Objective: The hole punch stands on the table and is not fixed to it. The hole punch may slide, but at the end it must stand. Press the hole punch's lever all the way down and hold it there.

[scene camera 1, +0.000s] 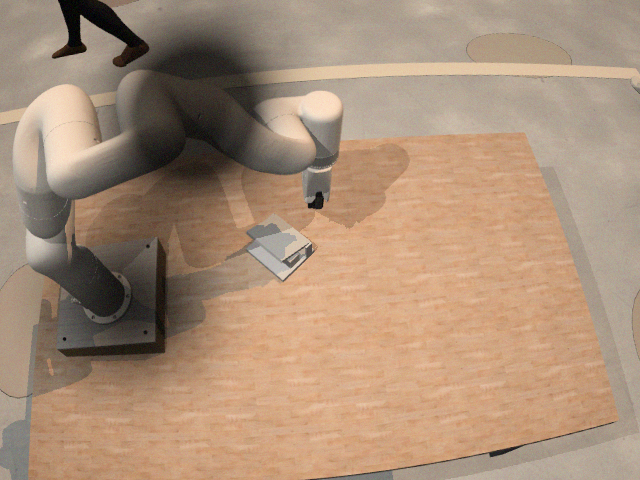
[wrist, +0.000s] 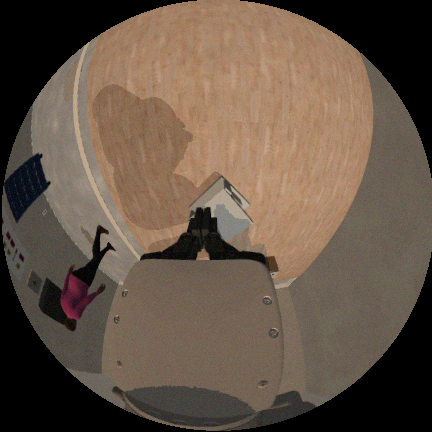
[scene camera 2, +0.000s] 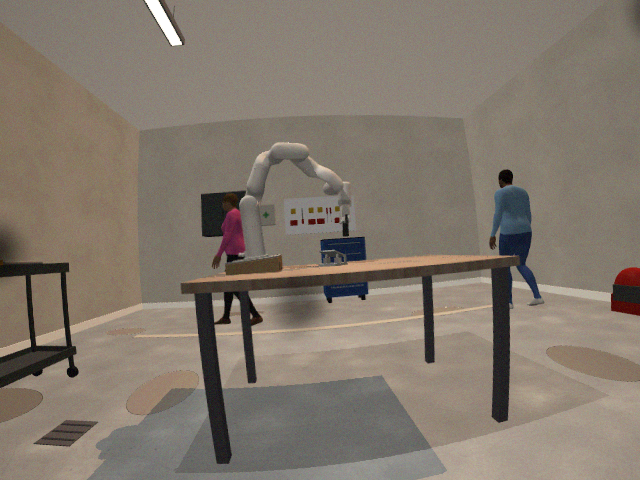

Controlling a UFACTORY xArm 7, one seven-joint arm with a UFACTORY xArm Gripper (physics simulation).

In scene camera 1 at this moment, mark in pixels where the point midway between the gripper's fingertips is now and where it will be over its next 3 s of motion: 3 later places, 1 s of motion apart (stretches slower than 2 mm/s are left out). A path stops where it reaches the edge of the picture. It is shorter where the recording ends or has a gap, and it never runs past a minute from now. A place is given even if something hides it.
The gripper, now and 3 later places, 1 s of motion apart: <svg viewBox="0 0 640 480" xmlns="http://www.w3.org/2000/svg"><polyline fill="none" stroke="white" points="315,205 297,229 276,229 277,236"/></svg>
